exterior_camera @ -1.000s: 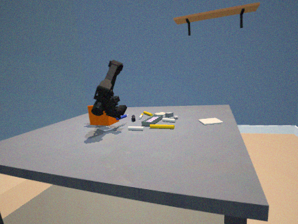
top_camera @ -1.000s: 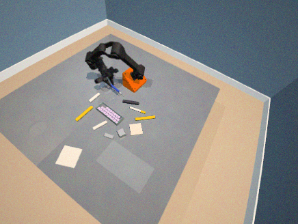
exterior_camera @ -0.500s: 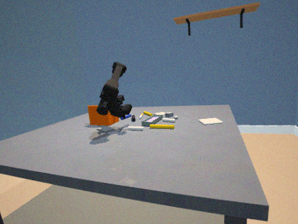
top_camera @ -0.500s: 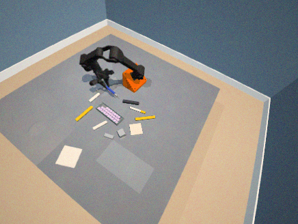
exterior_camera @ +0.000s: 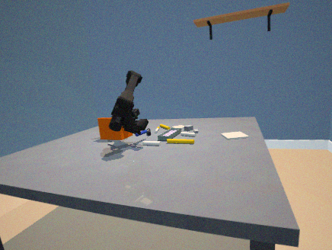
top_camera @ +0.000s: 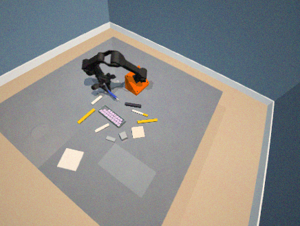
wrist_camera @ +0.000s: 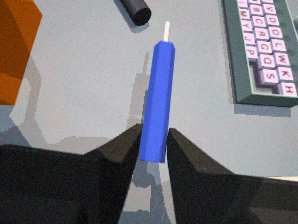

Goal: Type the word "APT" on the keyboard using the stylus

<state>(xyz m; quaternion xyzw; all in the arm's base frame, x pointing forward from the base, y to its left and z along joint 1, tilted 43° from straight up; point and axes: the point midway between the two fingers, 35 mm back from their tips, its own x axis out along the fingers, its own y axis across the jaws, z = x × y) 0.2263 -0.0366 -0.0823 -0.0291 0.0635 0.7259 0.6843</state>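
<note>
My gripper tip is 60 mm to the right of the blue stylus. From my gripper tip the other things lie so: grey tile: 90 mm behind, 70 mm to the right, 40 mm below; then stylus tip: 90 mm to the left; then keyboard: 150 mm to the left, 110 mm ahead, 30 mm below.
</note>
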